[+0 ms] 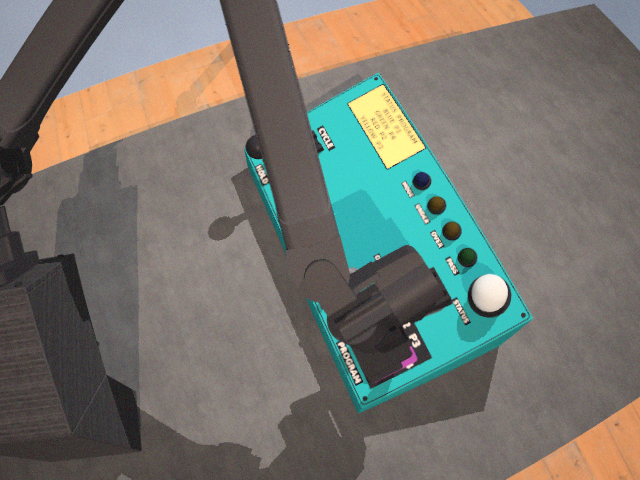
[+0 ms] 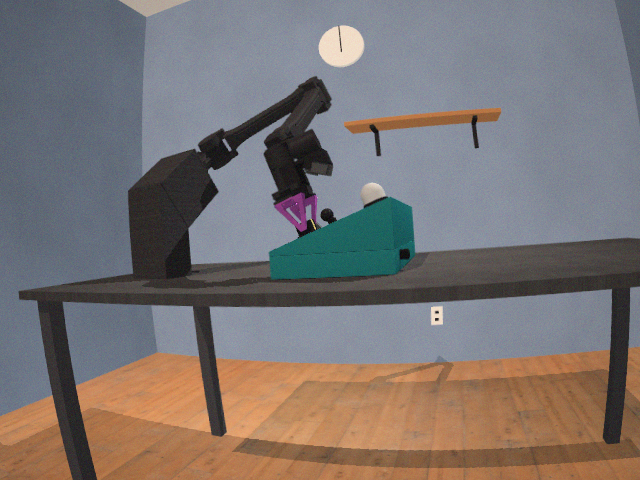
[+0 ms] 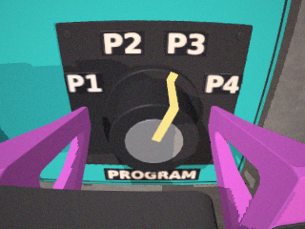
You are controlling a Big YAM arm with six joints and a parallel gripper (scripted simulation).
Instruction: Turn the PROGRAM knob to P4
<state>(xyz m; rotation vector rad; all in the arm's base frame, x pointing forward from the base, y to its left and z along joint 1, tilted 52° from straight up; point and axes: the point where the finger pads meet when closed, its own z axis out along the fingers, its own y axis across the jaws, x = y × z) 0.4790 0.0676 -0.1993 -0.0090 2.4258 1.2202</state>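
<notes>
The check toggle lies 30 mm behind my hand and 110 mm to the left of it. From my hand the other things lie so: teal console 180 mm to the left, 20 mm below; mode knob 50 mm behind, 230 mm to the left; hold lever 90 mm behind, 350 mm to the left, 10 mm above.
</notes>
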